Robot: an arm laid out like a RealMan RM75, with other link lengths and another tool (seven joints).
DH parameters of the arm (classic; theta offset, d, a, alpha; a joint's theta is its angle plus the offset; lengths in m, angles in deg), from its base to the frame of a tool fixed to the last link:
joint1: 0 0.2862 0 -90
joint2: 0 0 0 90
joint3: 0 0.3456 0 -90
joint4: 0 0 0 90
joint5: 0 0.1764 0 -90
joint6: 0 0 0 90
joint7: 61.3 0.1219 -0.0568 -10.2
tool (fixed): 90 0.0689 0 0
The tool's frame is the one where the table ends.
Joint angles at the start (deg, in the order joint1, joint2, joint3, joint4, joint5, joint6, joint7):
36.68, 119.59, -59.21, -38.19, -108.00, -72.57, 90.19
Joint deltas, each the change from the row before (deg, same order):
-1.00, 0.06, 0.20, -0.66, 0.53, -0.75, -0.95
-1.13, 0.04, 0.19, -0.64, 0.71, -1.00, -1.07
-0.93, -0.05, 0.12, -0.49, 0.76, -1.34, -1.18
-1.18, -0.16, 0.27, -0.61, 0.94, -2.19, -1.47
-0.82, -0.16, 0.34, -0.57, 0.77, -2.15, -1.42
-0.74, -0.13, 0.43, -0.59, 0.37, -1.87, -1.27
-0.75, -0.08, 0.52, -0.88, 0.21, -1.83, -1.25
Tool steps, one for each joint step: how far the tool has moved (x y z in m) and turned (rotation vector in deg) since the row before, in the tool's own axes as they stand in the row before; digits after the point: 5 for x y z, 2 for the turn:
-0.00044, -0.00337, -0.00446, -0.19, 0.64, -0.43
-0.00025, -0.00433, -0.00505, -0.12, 0.85, -0.38
0.00127, -0.00455, -0.00422, 0.29, 1.03, -0.54
0.00255, -0.00634, -0.00602, 0.60, 1.51, -0.66
0.00435, -0.00495, -0.00447, 0.73, 1.51, -0.94
0.00357, -0.00443, -0.00430, 0.63, 1.10, -0.97
0.00429, -0.00398, -0.00435, 0.57, 0.99, -1.24

